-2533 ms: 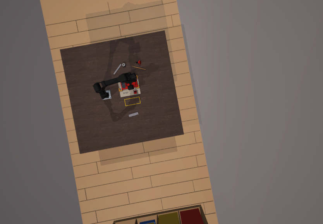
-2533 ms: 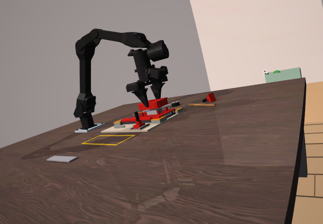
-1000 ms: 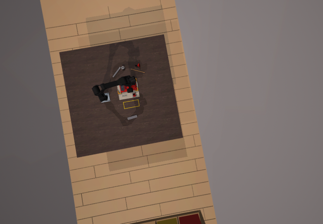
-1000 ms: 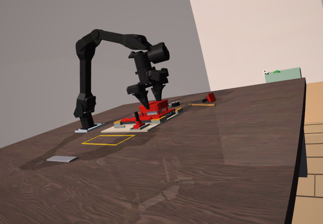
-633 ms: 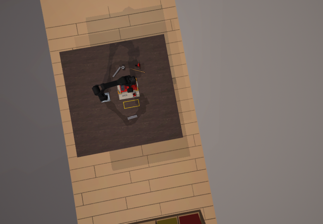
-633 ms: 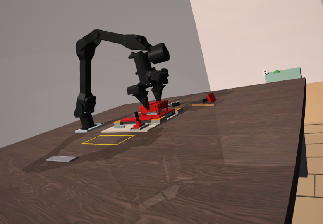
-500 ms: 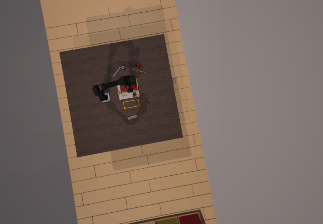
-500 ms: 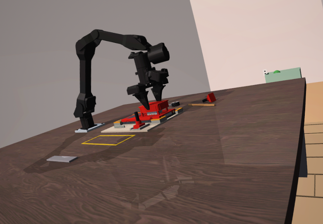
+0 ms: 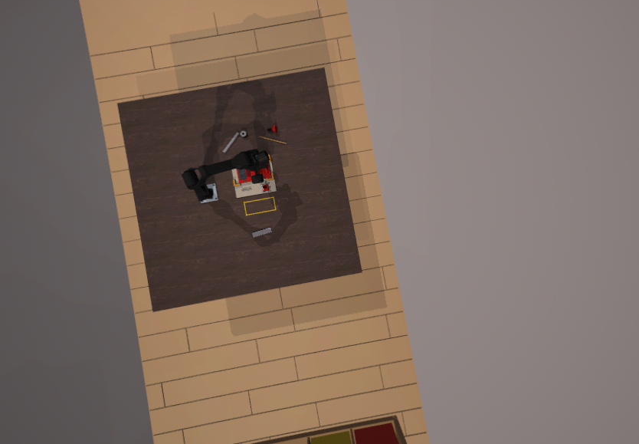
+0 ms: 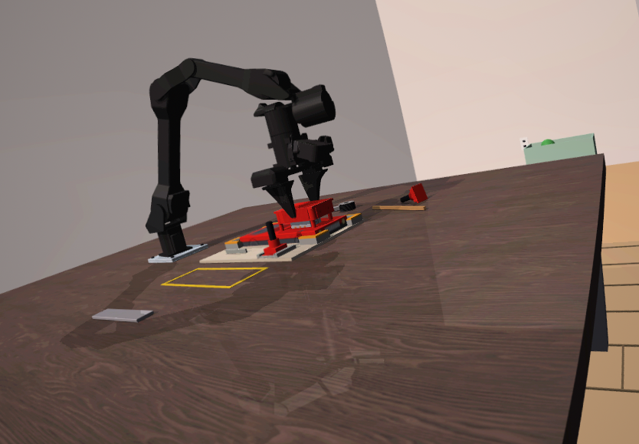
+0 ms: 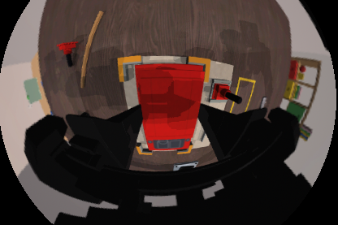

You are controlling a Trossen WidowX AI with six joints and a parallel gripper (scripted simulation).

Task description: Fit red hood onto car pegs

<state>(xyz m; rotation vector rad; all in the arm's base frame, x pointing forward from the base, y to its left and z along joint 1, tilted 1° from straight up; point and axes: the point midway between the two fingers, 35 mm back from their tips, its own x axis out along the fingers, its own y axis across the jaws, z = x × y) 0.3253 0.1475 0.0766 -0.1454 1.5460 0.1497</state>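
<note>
The red hood lies 10 mm above my gripper tip. The rest, counted from my gripper tip: cream jig plate (40 mm below, 40 mm behind, 20 mm to the right); then wooden stick (190 mm to the left, 70 mm ahead, 50 mm below); then grey engine block (30 mm below).
</note>
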